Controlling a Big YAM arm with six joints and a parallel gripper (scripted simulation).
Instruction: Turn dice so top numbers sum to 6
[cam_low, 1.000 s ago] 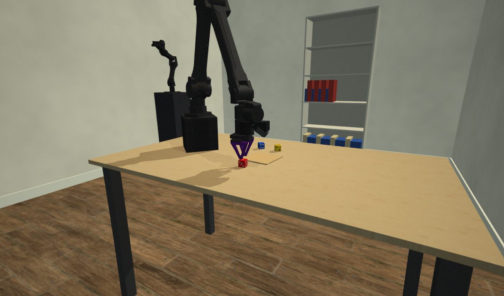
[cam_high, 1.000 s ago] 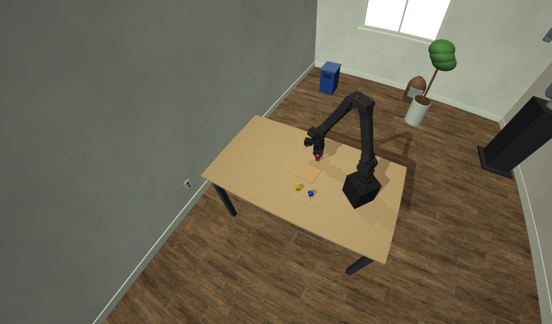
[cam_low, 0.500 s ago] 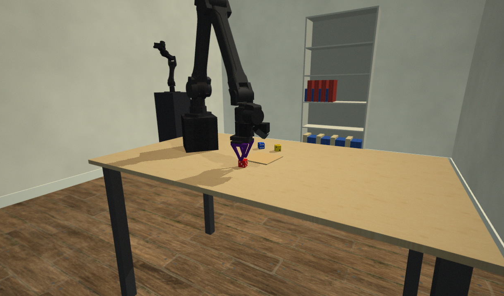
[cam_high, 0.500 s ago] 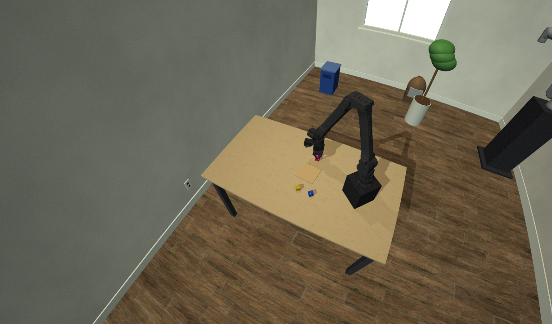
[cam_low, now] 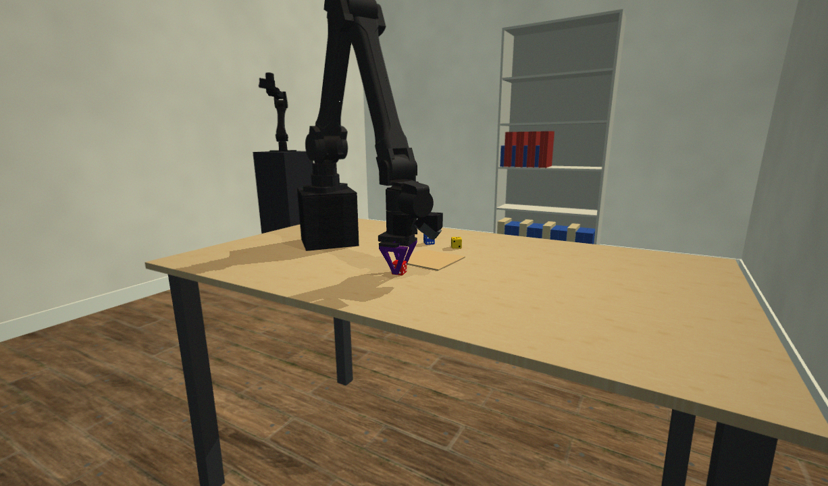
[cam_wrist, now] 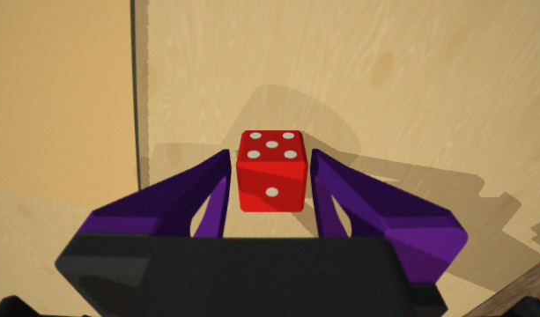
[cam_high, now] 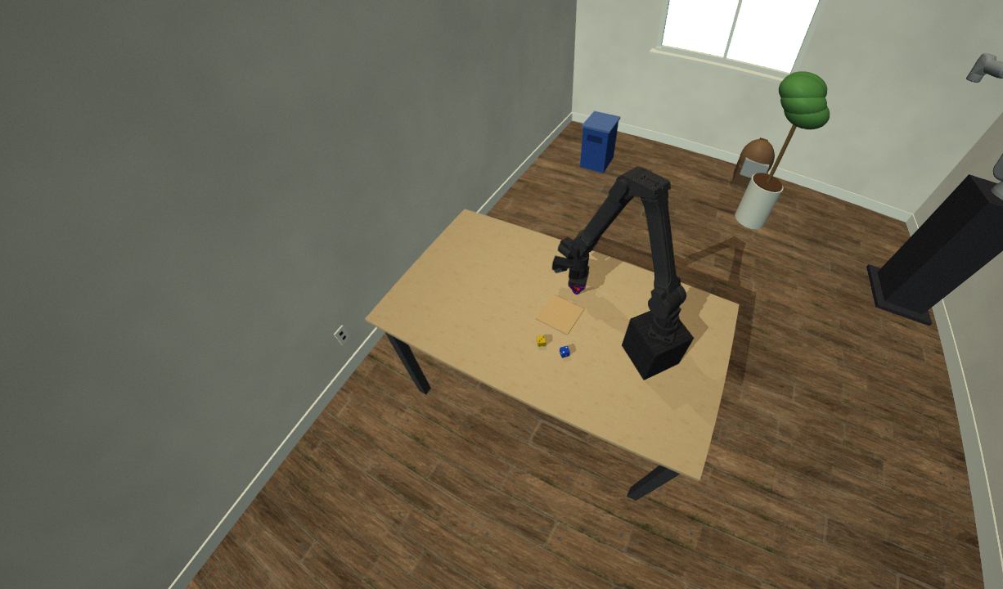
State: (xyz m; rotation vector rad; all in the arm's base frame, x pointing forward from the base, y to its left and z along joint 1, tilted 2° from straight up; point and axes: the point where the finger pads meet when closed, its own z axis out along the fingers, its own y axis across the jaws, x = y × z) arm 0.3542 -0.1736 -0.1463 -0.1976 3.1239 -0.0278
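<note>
Right now the red die is right at my hand. Also, from my hand: blue die (60 mm behind, 300 mm to the left); yellow die (40 mm ahead, 290 mm to the left); tan mat (20 mm ahead, 140 mm to the left, 10 mm below).
</note>
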